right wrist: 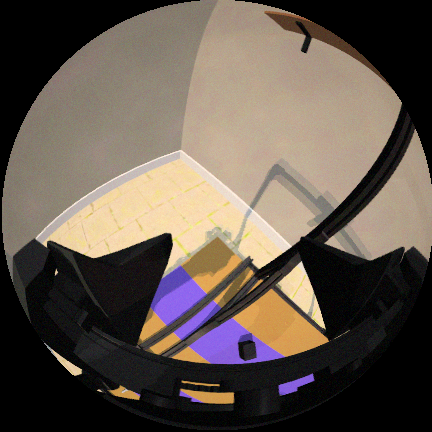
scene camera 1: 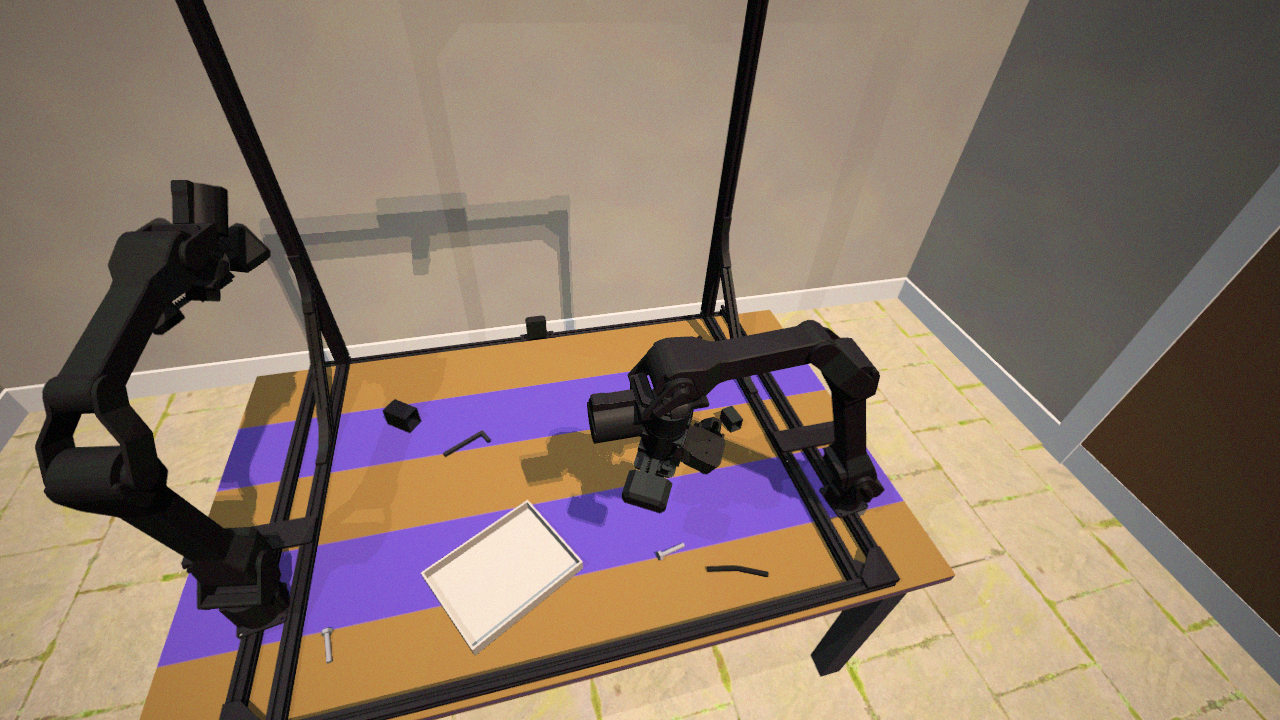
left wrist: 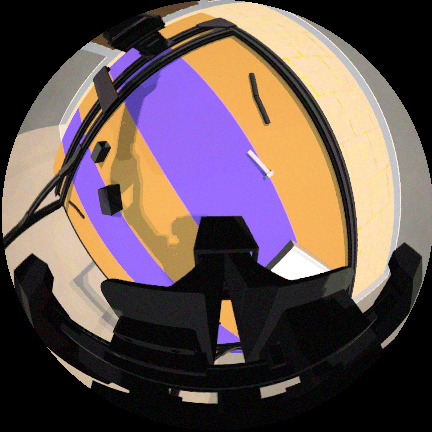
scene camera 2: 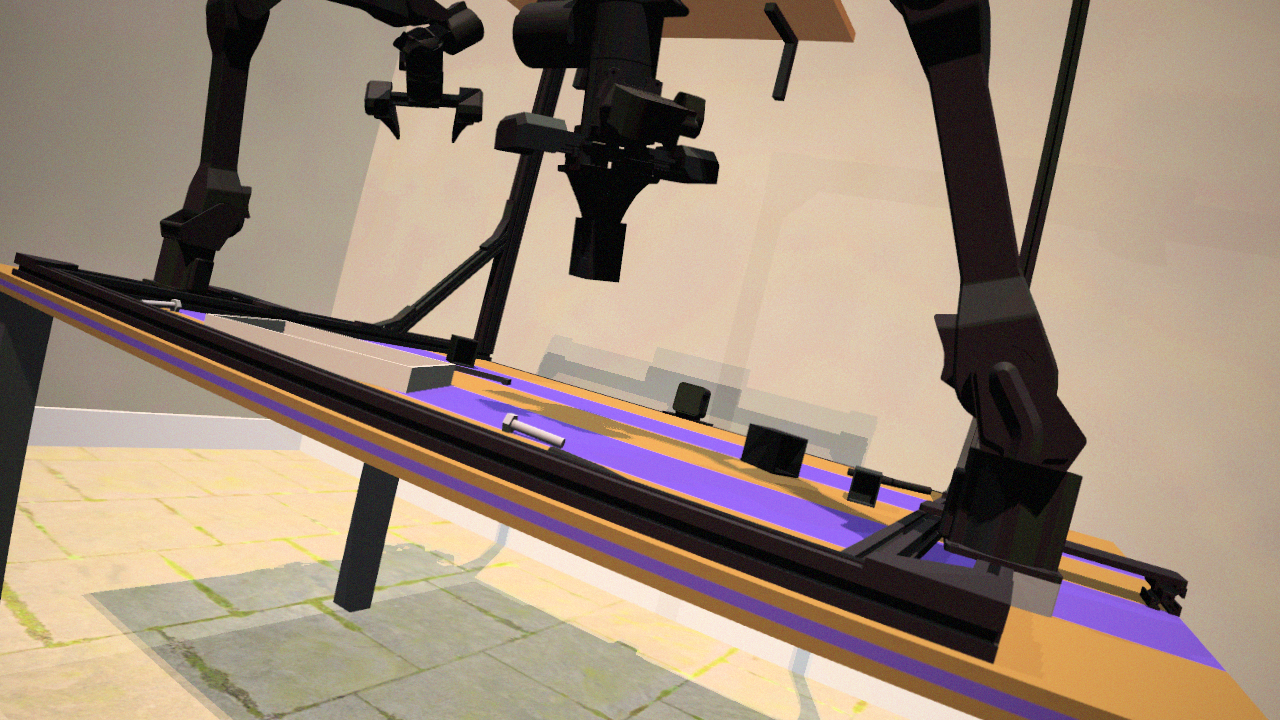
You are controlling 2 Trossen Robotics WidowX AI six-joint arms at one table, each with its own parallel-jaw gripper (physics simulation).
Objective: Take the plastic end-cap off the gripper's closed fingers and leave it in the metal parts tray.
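Seen in the pictures: left gripper, fingertip midpoint: [scene camera 1: 654, 471] [left wrist: 222, 248] [scene camera 2: 597, 253]; right gripper, fingertip midpoint: [right wrist: 238, 242] [scene camera 2: 425, 139]; left arm's base, link origin: [scene camera 1: 843, 498] [left wrist: 155, 47] [scene camera 2: 998, 558]; right arm's base, link origin: [scene camera 1: 262, 610] [scene camera 2: 178, 289].
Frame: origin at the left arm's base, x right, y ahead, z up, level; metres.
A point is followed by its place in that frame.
Note:
A dark plastic end-cap [scene camera 1: 647, 487] sits over the closed fingers of one gripper [scene camera 1: 650, 472] {x 0.080, y 0.351, z 0.139 m}, held above the table's middle right; it also shows in scene camera 2 [scene camera 2: 596, 246] {x 0.061, y 0.344, z 0.143 m}. The left wrist view shows these shut fingers with the cap [left wrist: 223, 242] {x 0.067, y 0.338, z 0.160 m} on their tips, so this is my left gripper. My right gripper [scene camera 1: 200, 215] is raised high at the far left, open and empty; its spread fingers show in the right wrist view [right wrist: 238, 280]. The metal parts tray [scene camera 1: 500, 573] {x 0.076, y 0.610, z -0.016 m} lies flat near the front edge, empty.
A black frame of uprights and rails [scene camera 1: 307, 357] {x 0.554, y 0.870, z 0.115 m} surrounds the table. Small black blocks [scene camera 1: 403, 416] {x 0.435, y 0.728, z 0.022 m}, a hex key [scene camera 1: 466, 445] {x 0.360, y 0.624, z -0.017 m}, a bolt [scene camera 1: 669, 552] {x 0.016, y 0.339, z -0.010 m} and a black bar [scene camera 1: 736, 570] {x -0.050, y 0.247, z -0.013 m} lie scattered on the striped top.

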